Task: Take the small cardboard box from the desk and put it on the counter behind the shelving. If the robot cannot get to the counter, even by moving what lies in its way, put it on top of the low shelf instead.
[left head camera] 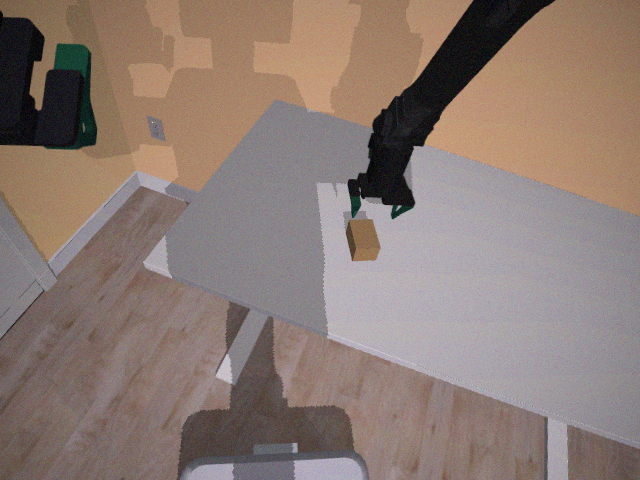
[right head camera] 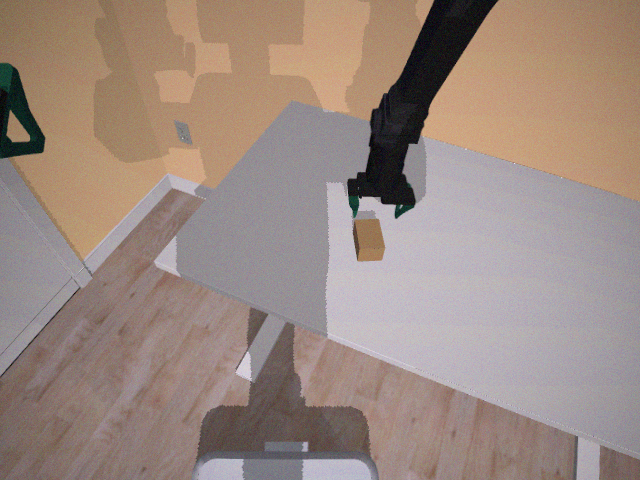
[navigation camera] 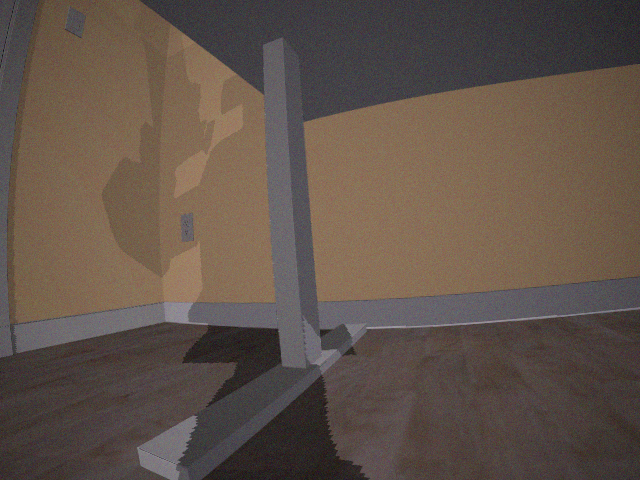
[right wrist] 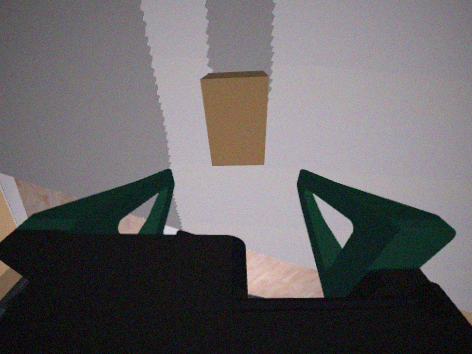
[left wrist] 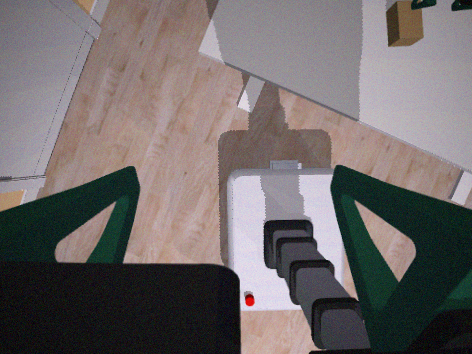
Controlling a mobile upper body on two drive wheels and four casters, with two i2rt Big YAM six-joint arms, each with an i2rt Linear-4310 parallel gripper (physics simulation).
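Places are measured from the left arm's base along level axes (x ahead, y left, z up), in millimetres.
Where they show: left gripper, between the fingertips: [left head camera: 31, 135] [left wrist: 235, 176]; right gripper, between the fingertips: [left head camera: 372, 216] [right head camera: 374, 216] [right wrist: 235, 176] [left wrist: 432, 7].
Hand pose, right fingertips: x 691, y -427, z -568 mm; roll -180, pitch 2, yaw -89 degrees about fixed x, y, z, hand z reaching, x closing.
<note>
Things, the pixels of their top centre, and the offset from my right fingertips. "pt": a spot on its surface instead. Level surfaces: height alone.
- small brown cardboard box, centre of its top: [right wrist: 236, 127] [right head camera: 369, 233] [left head camera: 364, 233] [left wrist: 410, 19] dx +10, dy +2, dz -72 mm
- pale desk, height of its surface: dz -122 mm
- desk leg with a long foot, a spot on its surface: [navigation camera: 289, 206] pt dx +204, dy +233, dz -522 mm
A small brown cardboard box [left head camera: 364, 238] [right head camera: 369, 239] [left wrist: 406, 24] [right wrist: 236, 121] stands on the pale desk [left head camera: 480, 289] [right head camera: 480, 289] [left wrist: 300, 45] [right wrist: 370, 115]. My right gripper [left head camera: 374, 214] [right head camera: 375, 212] [right wrist: 235, 176] is open and empty, above the desk, apart from the box; in the right wrist view the box shows beyond the gap between its fingertips. My left gripper [left wrist: 235, 176] is open and empty, away from the desk, above my base and the floor. The counter, the shelving and the low shelf do not show.
An orange wall [left head camera: 542, 103] [navigation camera: 465, 196] runs behind the desk. A desk leg with a long foot [navigation camera: 289, 206] stands in front of my base [left wrist: 250, 200]. A white door [left head camera: 18, 273] [left wrist: 35, 100] is at the left of the picture. A red button [left wrist: 249, 300] sits on my base.
</note>
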